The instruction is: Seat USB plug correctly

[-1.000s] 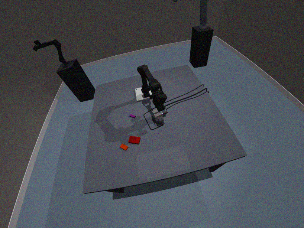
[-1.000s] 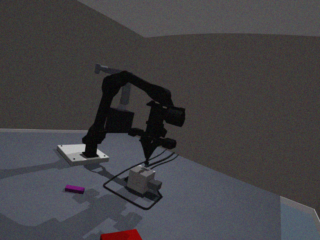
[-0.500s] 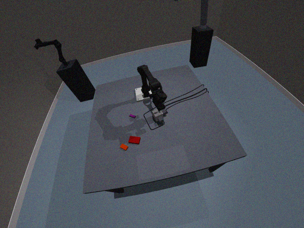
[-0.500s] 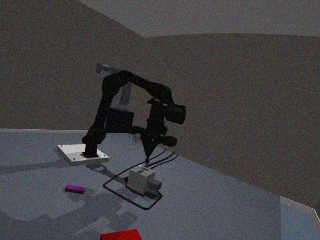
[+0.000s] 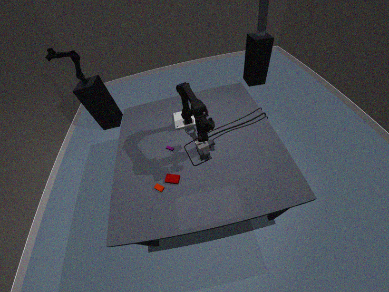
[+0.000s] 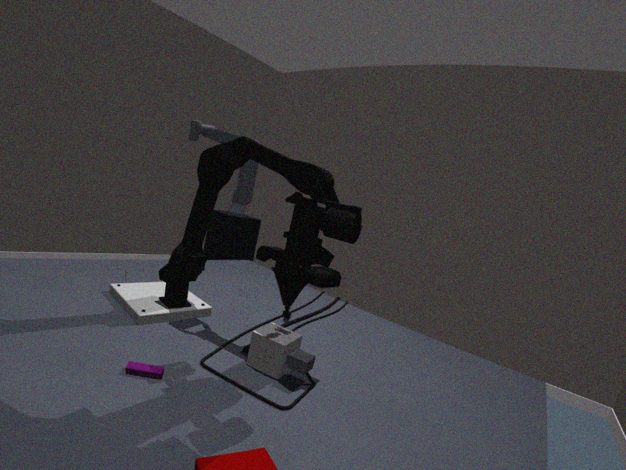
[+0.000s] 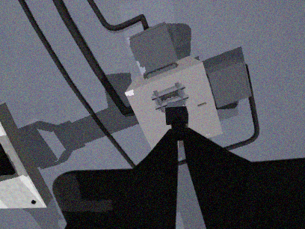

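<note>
Right now my gripper tip is 2 cm above the dark USB plug. Also, from my gripper tip: purple piece (7 cm behind, 26 cm to the right, 13 cm below); red block (20 cm ahead, 25 cm to the right, 12 cm below); orange block (25 cm ahead, 35 cm to the right, 13 cm below).
</note>
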